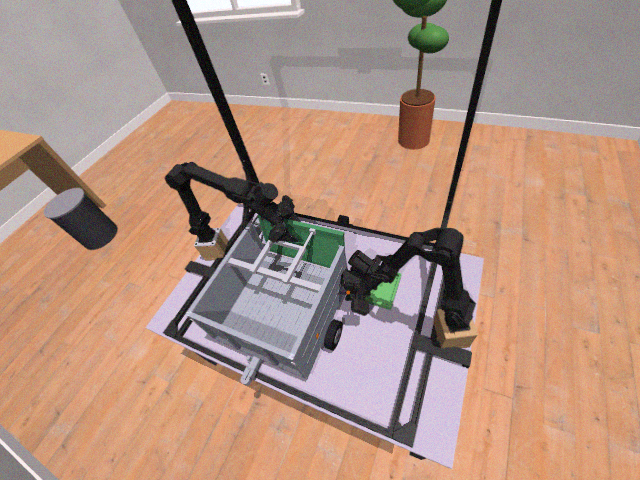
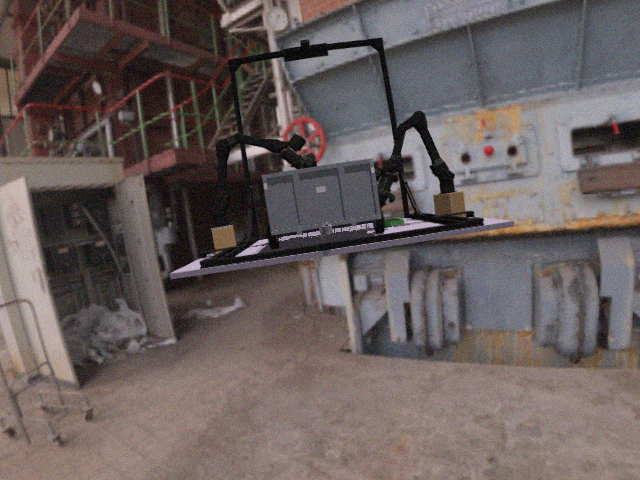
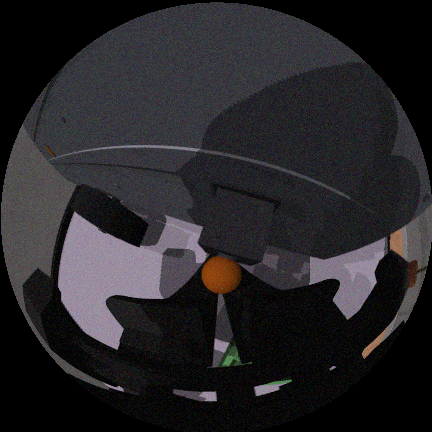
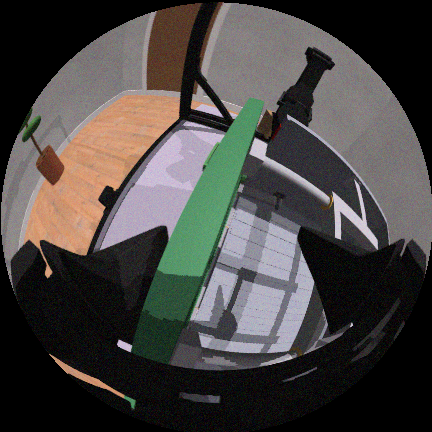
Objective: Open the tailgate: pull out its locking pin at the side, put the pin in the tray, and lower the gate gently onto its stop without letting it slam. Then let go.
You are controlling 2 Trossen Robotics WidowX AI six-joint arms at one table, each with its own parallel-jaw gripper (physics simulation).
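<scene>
The grey trailer stands on the lilac mat, its green tailgate upright at the far end. The locking pin's orange knob sits at the trailer's side under a dark bracket. My left gripper is shut, its fingertips right at the knob with nothing between them. My right gripper is open and straddles the tailgate's top edge, clear of it on both sides. The green tray lies on the mat under the left arm.
Black frame posts rise behind the trailer. White crossbars span the trailer bed. A trailer wheel and the drawbar stick out at the near side. A potted plant stands on the floor far behind.
</scene>
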